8 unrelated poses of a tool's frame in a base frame.
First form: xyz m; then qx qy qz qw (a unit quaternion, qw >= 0).
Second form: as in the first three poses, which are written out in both.
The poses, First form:
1: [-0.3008 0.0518 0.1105 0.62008 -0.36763 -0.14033 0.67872]
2: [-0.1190 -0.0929 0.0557 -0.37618 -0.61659 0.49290 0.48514]
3: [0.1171 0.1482 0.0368 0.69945 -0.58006 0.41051 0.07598]
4: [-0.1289 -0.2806 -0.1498 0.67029 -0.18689 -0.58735 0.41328]
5: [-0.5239 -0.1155 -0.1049 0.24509 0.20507 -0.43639 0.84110]
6: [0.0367 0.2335 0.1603 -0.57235 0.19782 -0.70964 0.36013]
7: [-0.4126 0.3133 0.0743 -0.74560 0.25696 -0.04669 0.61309]
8: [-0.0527 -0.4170 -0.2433 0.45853 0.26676 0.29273 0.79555]
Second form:
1: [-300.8 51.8 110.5 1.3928 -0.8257 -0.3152]
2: [-119.0 -92.9 55.7 -0.9157 -1.5009 1.1998]
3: [117.1 148.2 36.8 2.0971 -1.7391 1.2308]
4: [-128.9 -280.6 -149.8 1.6853 -0.4699 -1.4767]
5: [-523.9 -115.5 -104.9 0.5179 0.4333 -0.9222]
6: [36.7 233.5 160.3 -1.4754 0.5099 -1.8293]
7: [-412.6 313.3 74.3 -1.7192 0.5925 -0.1077]
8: [-52.7 -417.0 -243.3 0.9852 0.5731 0.6289]
